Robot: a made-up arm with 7 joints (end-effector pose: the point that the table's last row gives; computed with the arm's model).
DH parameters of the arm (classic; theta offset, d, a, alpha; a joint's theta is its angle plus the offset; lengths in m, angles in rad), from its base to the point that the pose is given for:
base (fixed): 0.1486 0 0.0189 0
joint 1: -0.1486 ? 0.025 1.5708
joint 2: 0 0.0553 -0.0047 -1.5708
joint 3: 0 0.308 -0.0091 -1.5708
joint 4: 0 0.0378 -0.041 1.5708
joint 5: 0 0.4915 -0.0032 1.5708
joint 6: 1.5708 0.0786 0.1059 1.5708
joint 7: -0.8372 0 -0.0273 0
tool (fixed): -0.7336 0.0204 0 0
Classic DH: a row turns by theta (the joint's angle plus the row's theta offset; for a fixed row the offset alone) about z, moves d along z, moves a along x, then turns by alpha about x.
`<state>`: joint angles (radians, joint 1 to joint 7).
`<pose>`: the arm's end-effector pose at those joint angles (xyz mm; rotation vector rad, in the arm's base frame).
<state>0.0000 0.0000 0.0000 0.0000 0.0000 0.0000 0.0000</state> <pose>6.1 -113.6 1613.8 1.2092 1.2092 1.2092</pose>
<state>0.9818 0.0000 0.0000 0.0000 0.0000 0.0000 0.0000</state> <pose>108.5 -72.3 1613.8 0.5721 1.8862 1.8862</pose>
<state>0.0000 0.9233 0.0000 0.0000 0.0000 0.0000 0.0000</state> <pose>-686.6 -113.6 1231.8 0.5069 0.5069 1.5107</pose>
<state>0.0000 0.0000 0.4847 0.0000 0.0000 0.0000 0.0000</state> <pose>38.3 -121.9 1613.8 0.9395 1.5566 1.5566</pose>
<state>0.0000 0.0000 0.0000 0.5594 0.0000 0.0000 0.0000</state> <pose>317.0 -113.6 1538.2 1.6081 1.6081 0.8905</pose>
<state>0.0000 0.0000 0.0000 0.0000 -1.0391 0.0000 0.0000</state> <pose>-87.6 -79.7 1613.8 1.5303 0.4167 0.4167</pose>
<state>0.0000 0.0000 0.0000 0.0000 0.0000 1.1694 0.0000</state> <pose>-87.0 -113.6 1579.2 0.3149 0.3149 1.5478</pose>
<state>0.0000 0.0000 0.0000 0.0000 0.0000 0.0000 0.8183</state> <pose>6.1 -93.8 1604.8 1.7815 0.7038 1.7815</pose>
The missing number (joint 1, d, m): 0.7267
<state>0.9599 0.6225 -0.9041 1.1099 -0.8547 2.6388 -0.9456</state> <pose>116.8 -305.7 1354.7 -0.2427 -0.1550 0.1736</pose>
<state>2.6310 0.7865 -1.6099 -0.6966 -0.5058 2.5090 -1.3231</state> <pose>141.0 -460.6 1090.2 0.8817 -0.9053 -0.0567</pose>
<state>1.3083 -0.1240 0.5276 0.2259 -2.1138 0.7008 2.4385</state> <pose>-20.5 150.6 1612.0 -1.0654 0.2076 -2.5003</pose>
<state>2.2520 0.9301 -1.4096 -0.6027 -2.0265 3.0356 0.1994</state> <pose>52.0 -501.4 1114.1 -0.3312 -0.0247 0.2296</pose>
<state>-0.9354 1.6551 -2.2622 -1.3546 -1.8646 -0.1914 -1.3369</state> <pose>173.2 491.7 1122.2 -0.6081 2.3939 -0.2324</pose>
